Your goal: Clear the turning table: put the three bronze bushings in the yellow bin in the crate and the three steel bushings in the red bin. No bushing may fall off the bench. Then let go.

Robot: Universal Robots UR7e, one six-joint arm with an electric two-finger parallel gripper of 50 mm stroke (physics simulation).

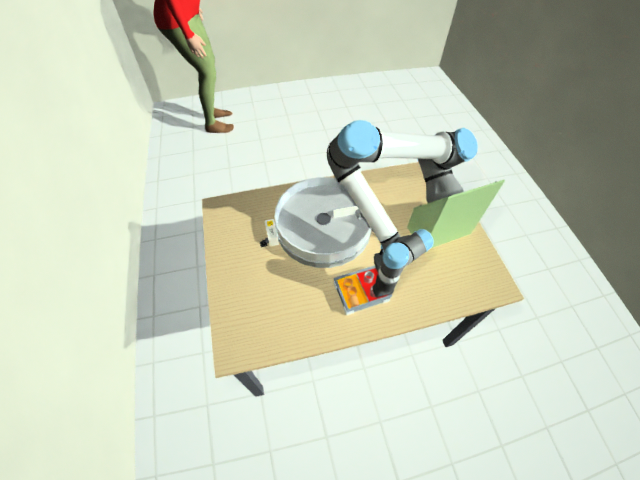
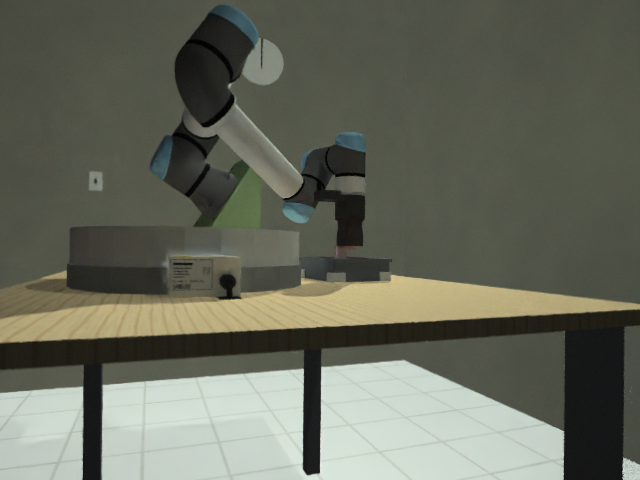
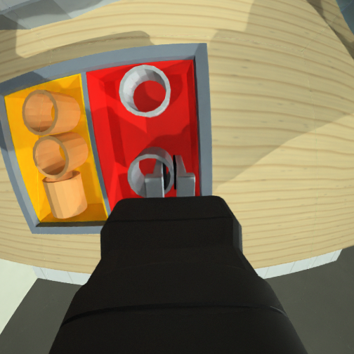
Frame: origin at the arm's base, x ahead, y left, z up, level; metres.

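Seen in the pictures: gripper, between the fingertips: (image 1: 377, 291); arm's base, origin of its link: (image 1: 445, 197) (image 2: 222, 197).
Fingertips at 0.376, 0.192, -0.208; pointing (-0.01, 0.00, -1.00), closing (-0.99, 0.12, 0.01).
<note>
Pixels of each thing's top centre, then the offset from my fingertips to it, as dx, dy, dz. "pt": a spot on its surface instead. Level surfaces: height alone.
- crate, centre of its top: (image 2: 343, 257) (image 1: 362, 286) +0.059, -0.028, +0.037
- steel bushing, centre of its top: (image 1: 369, 274) +0.009, -0.069, +0.031
- small grey shape, centre of its top: (image 1: 360, 211) -0.078, -0.340, +0.078
- white bar, a spot on its surface: (image 1: 345, 212) pt -0.018, -0.368, +0.067
- labelled box, a spot on its surface: (image 2: 191, 276) pt +0.325, -0.442, +0.017
- bench, height of its surface: dz -0.013
The crate (image 1: 369, 305) (image 2: 356, 272) (image 3: 203, 125) has a yellow bin (image 3: 35, 185) and a red bin (image 3: 135, 131). Three bronze bushings (image 3: 40, 112) (image 3: 50, 157) (image 3: 66, 197) lie tilted in the yellow bin. One steel bushing (image 1: 369, 276) (image 3: 125, 90) stands in the red bin. My gripper (image 3: 169, 165) is shut on the wall of a second steel bushing (image 3: 134, 175) over the red bin's near part, one finger inside its hollow, one outside. On the turning table (image 1: 310, 237) (image 2: 180, 245), a small grey shape (image 1: 360, 213) beside the white bar may be a steel bushing; the arm partly hides that area.
A white bar (image 1: 345, 212) reaches over the turning table from its dark hub (image 1: 324, 218). A labelled box (image 1: 271, 232) (image 2: 191, 276) stands beside it. A green panel (image 1: 460, 217) (image 2: 240, 201) stands near the arm's base. A person (image 1: 204, 67) stands on the floor behind the bench (image 1: 258, 320) (image 2: 413, 304).
</note>
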